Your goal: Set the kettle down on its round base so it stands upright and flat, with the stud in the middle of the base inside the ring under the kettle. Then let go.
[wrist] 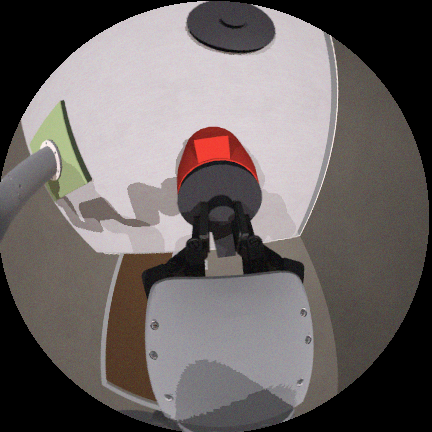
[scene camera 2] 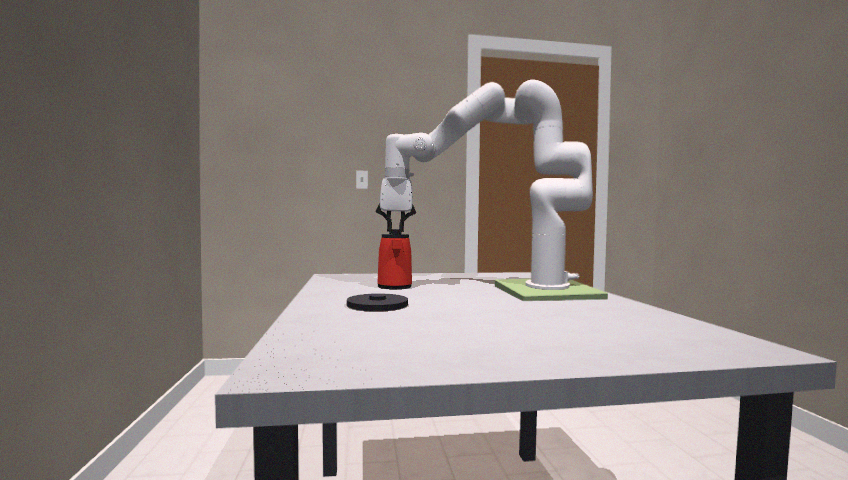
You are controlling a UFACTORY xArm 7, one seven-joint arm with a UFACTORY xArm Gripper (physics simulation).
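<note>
The red kettle (scene camera 2: 395,261) (wrist: 212,148) with a black lid stands upright on the table, near its far edge in the scene view. My gripper (scene camera 2: 395,231) (wrist: 219,212) points down from above and is shut on the knob on the kettle's lid, one finger on each side. The kettle's dark handle (wrist: 224,242) shows between and below the fingers in the wrist view. The black round base (scene camera 2: 377,304) (wrist: 230,42) lies flat on the table, apart from the kettle and nearer the scene camera, with its stud (scene camera 2: 377,296) (wrist: 233,23) facing up. The kettle's underside and ring are hidden.
The grey table (scene camera 2: 505,344) (wrist: 125,90) has its side edge to the right of the kettle in the wrist view. The arm's foot stands on a green board (scene camera 2: 580,292) (wrist: 59,125), to the kettle's right in the scene view.
</note>
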